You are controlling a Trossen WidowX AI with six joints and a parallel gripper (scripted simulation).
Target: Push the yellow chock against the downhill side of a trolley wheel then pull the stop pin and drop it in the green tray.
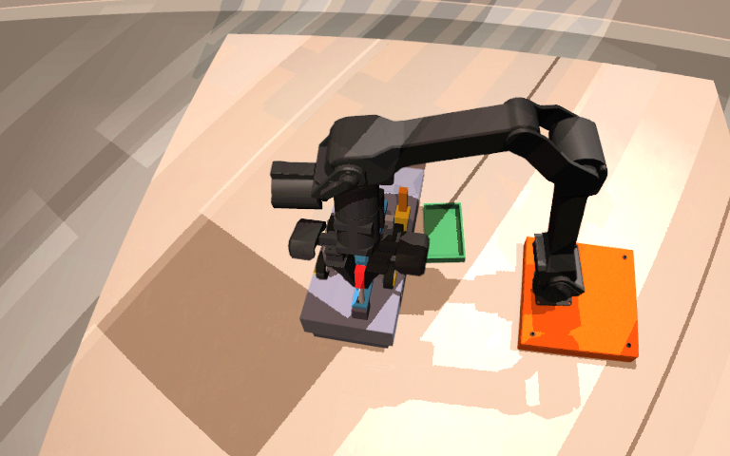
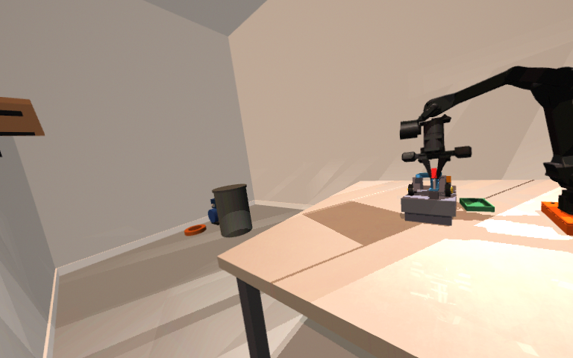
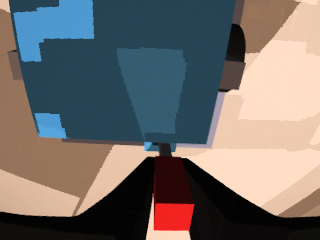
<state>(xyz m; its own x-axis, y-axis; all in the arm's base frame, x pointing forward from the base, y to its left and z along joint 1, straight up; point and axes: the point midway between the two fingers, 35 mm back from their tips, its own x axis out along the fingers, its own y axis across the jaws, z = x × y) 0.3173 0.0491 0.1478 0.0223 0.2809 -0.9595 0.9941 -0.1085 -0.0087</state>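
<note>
The green tray is 130 mm behind my gripper tip, 180 mm to the right of it and 160 mm below it. Round my gripper tip: grey ramp 10 mm ahead, 90 mm to the right, 100 mm below; blue-topped trolley 10 mm ahead, 90 mm to the right, 40 mm below; red-headed stop pin right at my gripper tip.
</note>
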